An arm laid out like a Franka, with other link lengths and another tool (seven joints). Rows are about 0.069 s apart.
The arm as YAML. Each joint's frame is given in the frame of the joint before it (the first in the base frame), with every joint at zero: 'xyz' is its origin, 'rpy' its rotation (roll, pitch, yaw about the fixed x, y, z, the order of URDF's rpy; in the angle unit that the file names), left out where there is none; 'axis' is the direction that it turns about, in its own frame. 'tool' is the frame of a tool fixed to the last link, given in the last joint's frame.
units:
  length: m
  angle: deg
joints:
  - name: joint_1
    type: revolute
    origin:
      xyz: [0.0, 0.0, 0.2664]
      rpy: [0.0, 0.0, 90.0]
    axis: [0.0, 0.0, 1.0]
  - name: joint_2
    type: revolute
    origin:
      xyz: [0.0, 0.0, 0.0]
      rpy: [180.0, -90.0, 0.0]
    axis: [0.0, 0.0, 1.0]
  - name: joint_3
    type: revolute
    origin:
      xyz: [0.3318, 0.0, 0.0]
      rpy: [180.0, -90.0, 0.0]
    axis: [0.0, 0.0, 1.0]
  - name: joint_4
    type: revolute
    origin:
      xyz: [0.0, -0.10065, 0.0]
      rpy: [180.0, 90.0, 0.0]
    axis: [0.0, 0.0, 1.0]
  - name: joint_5
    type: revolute
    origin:
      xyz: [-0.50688, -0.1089, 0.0]
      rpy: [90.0, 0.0, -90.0]
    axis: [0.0, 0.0, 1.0]
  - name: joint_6
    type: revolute
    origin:
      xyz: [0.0, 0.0, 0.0]
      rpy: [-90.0, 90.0, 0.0]
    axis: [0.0, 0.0, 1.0]
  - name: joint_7
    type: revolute
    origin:
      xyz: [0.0, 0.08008, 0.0]
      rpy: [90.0, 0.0, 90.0]
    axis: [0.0, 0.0, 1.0]
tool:
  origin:
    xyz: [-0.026, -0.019, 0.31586]
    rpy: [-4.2, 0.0, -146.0]
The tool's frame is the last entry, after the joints.
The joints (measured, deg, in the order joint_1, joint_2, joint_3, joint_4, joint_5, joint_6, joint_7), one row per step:
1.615 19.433 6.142 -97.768 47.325 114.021 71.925
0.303 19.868 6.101 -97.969 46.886 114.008 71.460
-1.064 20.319 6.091 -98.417 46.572 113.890 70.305
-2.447 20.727 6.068 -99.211 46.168 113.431 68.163
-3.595 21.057 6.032 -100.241 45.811 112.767 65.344
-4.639 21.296 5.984 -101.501 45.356 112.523 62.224
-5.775 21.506 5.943 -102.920 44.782 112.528 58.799
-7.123 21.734 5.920 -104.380 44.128 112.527 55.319
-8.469 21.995 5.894 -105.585 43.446 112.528 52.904
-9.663 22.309 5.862 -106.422 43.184 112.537 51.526
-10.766 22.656 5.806 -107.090 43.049 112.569 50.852
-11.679 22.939 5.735 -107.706 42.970 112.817 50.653
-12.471 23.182 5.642 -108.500 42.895 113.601 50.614
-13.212 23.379 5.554 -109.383 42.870 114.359 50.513
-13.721 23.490 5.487 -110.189 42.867 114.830 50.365
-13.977 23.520 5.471 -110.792 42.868 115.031 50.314
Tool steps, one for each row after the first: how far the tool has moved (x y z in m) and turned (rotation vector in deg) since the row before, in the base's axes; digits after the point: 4 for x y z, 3 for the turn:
0.0044 -0.0199 -0.0096 -0.424 0.265 -0.800
0.0015 -0.0196 -0.0118 -0.281 0.144 -0.303
-0.0037 -0.0191 -0.0148 -0.248 0.003 0.671
-0.0082 -0.0150 -0.0155 -0.077 -0.149 1.509
-0.0089 -0.0146 -0.0166 -0.228 -0.496 1.620
-0.0096 -0.0163 -0.0178 -0.331 -0.726 1.694
-0.0105 -0.0186 -0.0181 -0.300 -0.673 1.619
-0.0090 -0.0185 -0.0160 -0.316 -0.152 0.867
-0.0058 -0.0156 -0.0120 -0.023 0.226 -0.015
-0.0044 -0.0144 -0.0105 0.025 0.544 -0.563
-0.0032 -0.0126 -0.0094 -0.081 0.602 -0.893
-0.0025 -0.0125 -0.0110 -0.359 0.500 -1.193
-0.0037 -0.0114 -0.0110 -0.300 0.520 -1.100
-0.0047 -0.0073 -0.0087 -0.142 0.513 -0.674
-0.0043 -0.0030 -0.0056 -0.019 0.465 -0.314

